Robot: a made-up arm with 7 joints.
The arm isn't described. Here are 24 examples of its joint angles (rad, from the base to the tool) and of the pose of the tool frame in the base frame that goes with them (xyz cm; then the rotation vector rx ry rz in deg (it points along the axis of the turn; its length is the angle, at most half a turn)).
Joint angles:
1: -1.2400 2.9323 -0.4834 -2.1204 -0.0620 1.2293 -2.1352
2: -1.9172 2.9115 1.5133 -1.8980 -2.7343 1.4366 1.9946
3: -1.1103 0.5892 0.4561 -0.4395 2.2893 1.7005 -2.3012
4: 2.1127 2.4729 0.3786 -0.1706 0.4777 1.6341 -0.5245
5: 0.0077 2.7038 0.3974 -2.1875 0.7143 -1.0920 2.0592
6: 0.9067 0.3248 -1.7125 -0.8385 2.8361 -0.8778 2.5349
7: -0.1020 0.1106 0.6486 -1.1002 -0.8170 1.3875 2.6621
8: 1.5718 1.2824 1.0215 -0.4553 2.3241 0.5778 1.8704
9: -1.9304 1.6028 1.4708 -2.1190 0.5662 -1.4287 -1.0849
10: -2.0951 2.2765 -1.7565 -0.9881 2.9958 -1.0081 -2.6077
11: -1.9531 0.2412 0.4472 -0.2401 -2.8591 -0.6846 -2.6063
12: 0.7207 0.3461 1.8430 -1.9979 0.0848 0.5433 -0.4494
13: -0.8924 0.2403 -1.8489 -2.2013 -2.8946 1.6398 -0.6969
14: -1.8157 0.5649 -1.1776 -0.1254 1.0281 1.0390 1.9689
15: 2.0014 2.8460 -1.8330 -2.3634 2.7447 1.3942 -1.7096
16: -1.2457 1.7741 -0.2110 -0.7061 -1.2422 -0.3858 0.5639
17: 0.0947 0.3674 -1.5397 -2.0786 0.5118 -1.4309 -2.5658
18: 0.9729 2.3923 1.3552 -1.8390 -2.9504 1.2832 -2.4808
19: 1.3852 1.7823 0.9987 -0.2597 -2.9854 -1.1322 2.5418
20: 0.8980 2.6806 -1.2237 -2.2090 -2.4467 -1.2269 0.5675
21: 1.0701 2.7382 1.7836 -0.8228 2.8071 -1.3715 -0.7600
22: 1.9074 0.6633 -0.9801 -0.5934 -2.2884 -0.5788 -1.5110
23: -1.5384 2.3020 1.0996 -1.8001 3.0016 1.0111 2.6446
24: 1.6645 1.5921 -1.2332 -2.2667 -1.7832 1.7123 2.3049
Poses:
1: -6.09 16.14 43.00 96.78 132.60 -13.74
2: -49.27 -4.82 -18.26 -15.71 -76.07 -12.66
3: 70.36 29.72 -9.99 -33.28 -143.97 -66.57
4: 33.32 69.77 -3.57 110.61 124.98 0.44
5: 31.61 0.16 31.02 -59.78 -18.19 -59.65
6: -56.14 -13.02 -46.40 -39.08 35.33 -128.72
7: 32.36 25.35 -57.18 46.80 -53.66 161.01
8: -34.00 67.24 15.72 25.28 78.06 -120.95
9: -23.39 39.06 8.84 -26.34 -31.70 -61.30
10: 7.06 68.19 22.32 106.86 -27.80 49.95
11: 68.35 -16.54 32.42 -49.49 -68.77 17.46
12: -29.94 39.51 -6.08 113.79 -18.37 31.94
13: 13.04 -25.56 -33.18 120.61 -125.85 38.49
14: 73.63 4.21 23.26 -27.11 -57.87 99.33
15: 4.13 33.27 19.45 -46.06 89.68 85.38
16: 21.68 60.25 39.66 118.59 -52.17 -43.85
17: -1.95 -21.86 -42.22 70.28 -131.19 -20.19
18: 46.37 9.61 26.73 -47.91 -85.66 -146.67
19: -1.60 74.46 21.19 77.62 77.11 22.37
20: 4.14 43.28 3.66 104.01 -75.87 84.69
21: 57.16 14.02 45.13 4.27 -154.66 76.40
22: -74.54 1.62 15.78 95.17 96.78 69.75
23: -45.80 17.11 26.09 -83.87 -11.27 0.50
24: -38.46 16.35 -1.78 23.59 -29.68 5.34
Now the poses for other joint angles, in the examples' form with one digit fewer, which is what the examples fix.
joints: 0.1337 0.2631 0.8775 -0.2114 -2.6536 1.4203 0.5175
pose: -5.3 25.9 -72.8 99.6 49.9 -53.1
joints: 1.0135 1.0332 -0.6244 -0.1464 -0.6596 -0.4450 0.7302
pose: -50.1 55.9 -18.8 11.2 52.3 -31.3
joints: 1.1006 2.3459 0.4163 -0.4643 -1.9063 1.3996 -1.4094
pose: 39.7 60.6 25.9 -34.8 -101.6 -20.9
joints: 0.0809 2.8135 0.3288 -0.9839 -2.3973 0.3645 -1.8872
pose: 33.0 12.8 62.9 28.7 -115.5 -48.9
